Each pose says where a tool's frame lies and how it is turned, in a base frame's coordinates. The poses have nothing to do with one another.
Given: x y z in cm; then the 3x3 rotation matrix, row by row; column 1 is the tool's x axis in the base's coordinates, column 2 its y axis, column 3 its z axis. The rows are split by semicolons.
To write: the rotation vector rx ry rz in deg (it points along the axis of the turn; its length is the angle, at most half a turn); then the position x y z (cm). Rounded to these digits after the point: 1 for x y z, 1 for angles.
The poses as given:
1: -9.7 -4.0 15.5; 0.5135 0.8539 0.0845; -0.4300 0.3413 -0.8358; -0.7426 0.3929 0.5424
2: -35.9 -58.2 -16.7; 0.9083 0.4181 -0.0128; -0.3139 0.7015 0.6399; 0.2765 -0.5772 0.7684
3: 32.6 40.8 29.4; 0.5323 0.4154 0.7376; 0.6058 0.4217 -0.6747; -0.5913 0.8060 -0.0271
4: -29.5 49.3 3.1; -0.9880 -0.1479 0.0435; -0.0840 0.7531 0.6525; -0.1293 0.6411 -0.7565
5: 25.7 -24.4 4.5; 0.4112 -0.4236 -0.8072; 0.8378 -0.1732 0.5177; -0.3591 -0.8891 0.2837
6: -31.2 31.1 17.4; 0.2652 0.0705 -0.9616; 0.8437 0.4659 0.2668; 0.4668 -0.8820 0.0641
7: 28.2 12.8 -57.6; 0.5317 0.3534 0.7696; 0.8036 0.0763 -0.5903; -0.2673 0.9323 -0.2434
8: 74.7 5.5 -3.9; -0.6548 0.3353 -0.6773; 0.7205 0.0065 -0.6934; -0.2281 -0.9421 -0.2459
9: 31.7 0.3 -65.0; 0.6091 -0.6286 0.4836; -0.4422 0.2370 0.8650; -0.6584 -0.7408 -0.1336
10: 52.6 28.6 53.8; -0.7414 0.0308 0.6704; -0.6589 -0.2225 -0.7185; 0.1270 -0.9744 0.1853
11: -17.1 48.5 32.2; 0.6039 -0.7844 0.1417; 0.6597 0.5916 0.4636; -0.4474 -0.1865 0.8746
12: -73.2 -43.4 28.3; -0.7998 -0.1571 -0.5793; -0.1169 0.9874 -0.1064; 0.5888 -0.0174 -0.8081
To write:
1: 49.2 33.1 -51.4 -9.7 -4.0 15.5
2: -39.0 -9.3 -23.5 -35.9 -58.2 -16.7
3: 68.2 61.2 8.8 32.6 40.8 29.4
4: -10.8 163.5 60.5 -29.5 49.3 3.1
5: -75.2 -24.0 67.4 25.7 -24.4 4.5
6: -55.4 -68.8 37.3 -31.2 31.1 17.4
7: 87.1 59.3 25.8 28.2 12.8 -57.6
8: -62.5 -112.9 96.8 74.7 5.5 -3.9
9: -79.7 56.7 9.3 31.7 0.3 -65.0
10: -42.8 90.8 -115.2 52.6 28.6 53.8
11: -22.2 20.1 49.3 -17.1 48.5 32.2
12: 10.9 -143.6 4.9 -73.2 -43.4 28.3
